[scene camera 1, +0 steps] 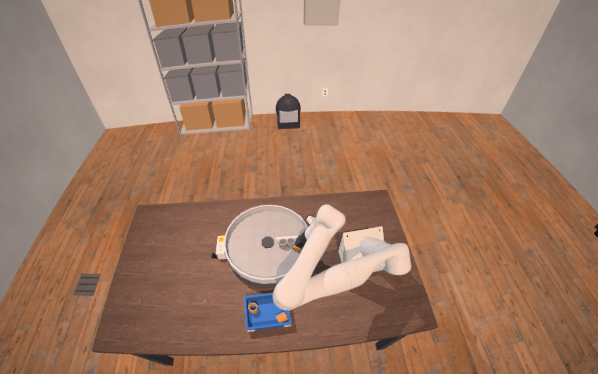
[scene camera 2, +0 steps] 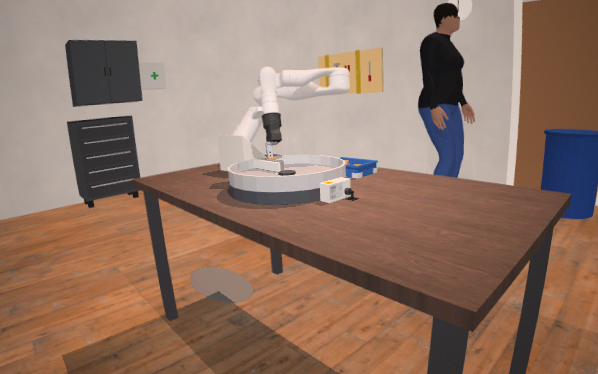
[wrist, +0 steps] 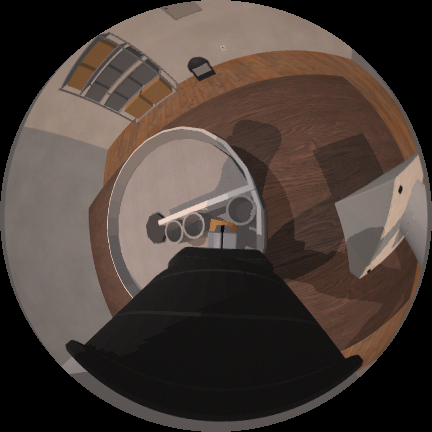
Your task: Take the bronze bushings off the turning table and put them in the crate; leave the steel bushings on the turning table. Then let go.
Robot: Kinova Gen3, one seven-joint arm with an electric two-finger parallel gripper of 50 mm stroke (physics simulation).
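Where they show: gripper, between the fingertips: (scene camera 1: 299,244) (scene camera 2: 270,158) (wrist: 221,233); arm's base, origin of its link: (scene camera 1: 368,246) (scene camera 2: 238,144).
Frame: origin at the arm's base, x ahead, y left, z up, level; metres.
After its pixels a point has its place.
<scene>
The turning table (scene camera 1: 250,235) {x 0.539, y -0.206, z -0.067 m} (scene camera 2: 300,185) {x 0.629, y -0.269, z -0.063 m} (wrist: 170,165) {x 0.382, y -0.261, z -0.066 m} has a raised rim. My gripper (scene camera 2: 270,156) {x 0.310, y -0.090, z -0.029 m} (wrist: 221,233) {x 0.310, y -0.090, z -0.029 m} is low over its arm-side part, fingers shut together with no gap for a bushing. A bronze bushing (scene camera 1: 297,248) {x 0.324, y -0.072, z -0.032 m} (wrist: 216,222) {x 0.311, y -0.105, z -0.028 m} is at the fingertips, partly hidden by them; its exact pose is unclear. Three steel bushings (wrist: 184,225) {x 0.363, y -0.120, z -0.031 m} (wrist: 166,231) {x 0.401, y -0.124, z -0.030 m} (wrist: 228,210) {x 0.291, y -0.114, z -0.031 m} stand open end up along the white bar. The blue crate (scene camera 1: 246,320) {x 0.595, y 0.216, z -0.069 m} (scene camera 2: 367,168) {x 0.594, y 0.180, z -0.091 m} holds an upright bronze bushing (scene camera 1: 253,312) {x 0.565, y 0.177, z -0.096 m} and another bronze bushing (scene camera 1: 281,317) {x 0.448, y 0.224, z -0.077 m} at its lower right; the arm covers its upper right corner.
The white guide bar (scene camera 1: 286,238) (wrist: 200,206) runs from the dark hub (scene camera 1: 268,242) {x 0.454, y -0.145, z -0.058 m} (wrist: 155,228) {x 0.455, y -0.147, z -0.058 m} to the rim. A white control box (scene camera 1: 221,248) {x 0.687, y -0.148, z -0.060 m} (scene camera 2: 335,190) {x 0.709, y -0.197, z -0.084 m} sits outside the rim. The arm's pale base (scene camera 1: 362,233) {x 0.023, y -0.049, z 0.043 m} (wrist: 350,225) {x 0.115, y -0.019, z -0.079 m} stands to the right. A person (scene camera 2: 441,75) stands behind the table.
</scene>
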